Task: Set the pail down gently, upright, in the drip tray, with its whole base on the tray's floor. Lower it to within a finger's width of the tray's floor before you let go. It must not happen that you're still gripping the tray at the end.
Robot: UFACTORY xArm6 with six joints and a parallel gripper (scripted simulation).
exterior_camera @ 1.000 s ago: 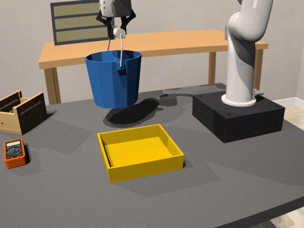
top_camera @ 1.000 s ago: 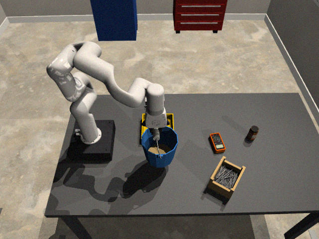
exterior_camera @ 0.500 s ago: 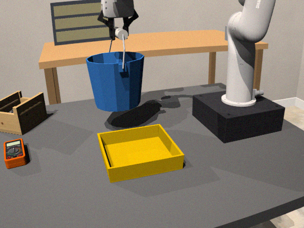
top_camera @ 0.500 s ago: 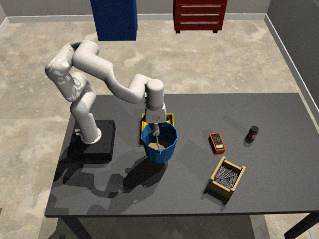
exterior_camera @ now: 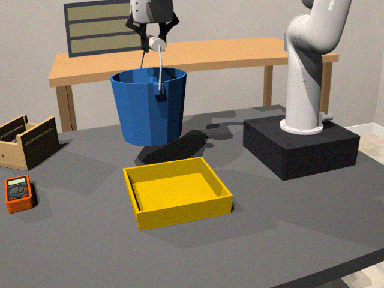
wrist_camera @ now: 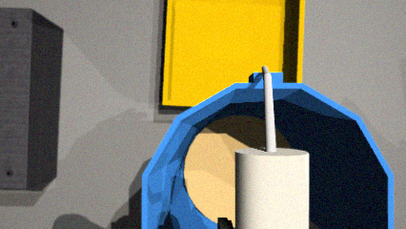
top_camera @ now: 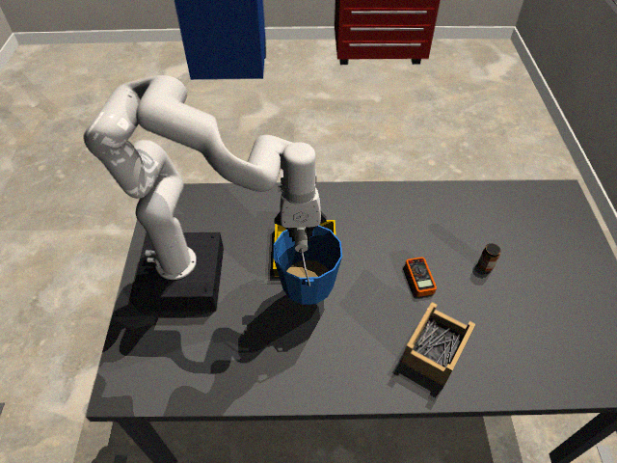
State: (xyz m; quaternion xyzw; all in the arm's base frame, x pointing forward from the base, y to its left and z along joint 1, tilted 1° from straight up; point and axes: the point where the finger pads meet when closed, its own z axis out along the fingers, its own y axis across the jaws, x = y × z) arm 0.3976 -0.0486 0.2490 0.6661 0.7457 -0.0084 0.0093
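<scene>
Right now my hand is 1 cm short of the blue pail and 10 cm above it. Also, from my hand: pail handle (1 cm ahead, 3 cm below); yellow drip tray (19 cm to the left, 32 cm below).
</scene>
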